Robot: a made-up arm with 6 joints.
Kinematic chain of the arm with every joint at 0, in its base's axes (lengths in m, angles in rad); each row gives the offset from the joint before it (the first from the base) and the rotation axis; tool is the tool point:
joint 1: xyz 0 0 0.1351 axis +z
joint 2: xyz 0 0.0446 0 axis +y
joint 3: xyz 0 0 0.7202 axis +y
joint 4: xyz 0 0 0.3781 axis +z
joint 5: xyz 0 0 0 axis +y
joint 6: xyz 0 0 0.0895 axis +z
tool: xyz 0 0 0
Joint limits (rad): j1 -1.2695..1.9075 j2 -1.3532..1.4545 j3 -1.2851..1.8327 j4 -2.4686..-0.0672 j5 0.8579..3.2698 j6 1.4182..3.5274
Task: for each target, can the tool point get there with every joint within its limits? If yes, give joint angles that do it. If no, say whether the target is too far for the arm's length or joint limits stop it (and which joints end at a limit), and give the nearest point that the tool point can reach.
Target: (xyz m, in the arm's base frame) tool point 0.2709 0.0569 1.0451
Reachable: yes | joints 0.3427 -0.1185 1.2389 -1.7979 1.2261 3.2223
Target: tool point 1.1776 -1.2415 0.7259
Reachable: no: too far | nearest point 0.7564 -0.7974 0.5146 | short by 0.648 m
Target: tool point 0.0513 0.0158 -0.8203
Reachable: no: joint limits stop it (at a limit: joint 2, joint 3, joint 5) | nearest point 0.5605 0.1726 -0.2036 | short by 0.815 m
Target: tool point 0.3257 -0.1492 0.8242
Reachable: yes | joints -0.4289 0.0474 1.4541 -0.7050 2.2586 2.6809
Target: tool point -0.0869 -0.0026 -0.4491
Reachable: no: joint limits stop it (at a limit: joint 1, joint 2, joint 3, joint 4) | nearest point -0.2288 0.5339 -0.1933 | short by 0.611 m
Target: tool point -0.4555 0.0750 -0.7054
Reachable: no: joint limits stop it (at a limit: joint 2, joint 3, joint 4) | nearest point -0.8470 0.1395 -0.1121 | short by 0.714 m
